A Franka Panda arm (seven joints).
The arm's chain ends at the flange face. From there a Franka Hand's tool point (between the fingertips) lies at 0.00 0.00 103.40 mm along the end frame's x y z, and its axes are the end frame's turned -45 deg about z.
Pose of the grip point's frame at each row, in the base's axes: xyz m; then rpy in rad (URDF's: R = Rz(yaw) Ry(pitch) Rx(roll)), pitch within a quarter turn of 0, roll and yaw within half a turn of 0:
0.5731, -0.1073, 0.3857, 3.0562, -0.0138, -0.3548
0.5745, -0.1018, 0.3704, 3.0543, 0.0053, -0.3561
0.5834, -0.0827, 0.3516, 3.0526, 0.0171, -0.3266
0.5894, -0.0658, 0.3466, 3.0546, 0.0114, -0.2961
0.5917, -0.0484, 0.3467, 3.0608, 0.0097, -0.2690
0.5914, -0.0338, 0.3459, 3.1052, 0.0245, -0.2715
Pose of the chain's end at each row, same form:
0.5748, -0.0985, 0.4887, 3.0909, -0.0701, -1.1390
0.5782, -0.0935, 0.4734, 3.0760, -0.0579, -1.1394
0.5880, -0.0746, 0.4546, 3.0665, -0.0508, -1.1093
0.5931, -0.0575, 0.4496, 3.0719, -0.0534, -1.0791
0.5949, -0.0406, 0.4498, 3.0775, -0.0502, -1.0524
0.5948, -0.0309, 0.4492, 3.0985, -0.0084, -1.0563

